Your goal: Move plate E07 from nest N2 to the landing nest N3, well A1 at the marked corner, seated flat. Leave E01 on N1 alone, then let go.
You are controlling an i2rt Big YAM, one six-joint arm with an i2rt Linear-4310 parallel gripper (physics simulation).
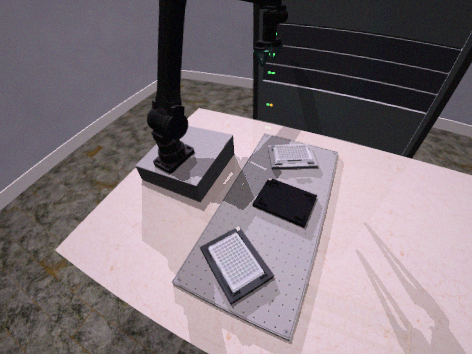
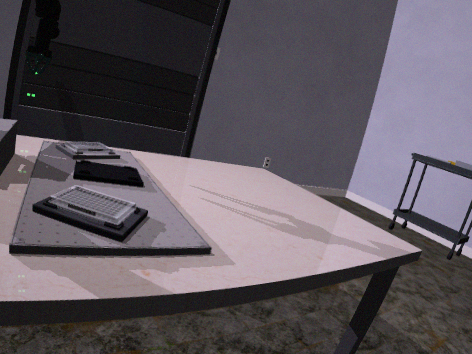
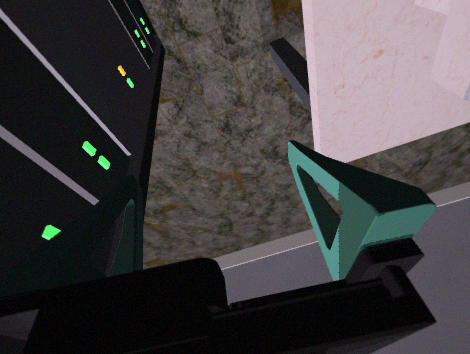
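Two clear-white well plates sit in nests; their labels cannot be read, so I cannot tell which is E07 or E01. One plate (image 1: 236,261) (image 2: 92,204) lies in the dark grey nest (image 1: 217,268) (image 2: 126,231) at the near end. The other plate (image 1: 291,153) (image 2: 86,146) lies in the light grey nest (image 1: 302,165) (image 2: 107,156) at the far end. Between them is an empty black nest (image 1: 286,202) (image 2: 107,173). My gripper (image 1: 262,59) (image 2: 36,69) (image 3: 212,164) is open and empty, high up in front of the rack, away from all plates.
The perforated board (image 1: 270,314) (image 2: 170,240) carries all the nests on the table (image 1: 380,280) (image 2: 280,240). The arm's grey base block (image 1: 215,145) stands beside the board. A dark rack (image 1: 345,107) (image 2: 102,120) stands behind the table. A cart (image 2: 435,227) is at the right.
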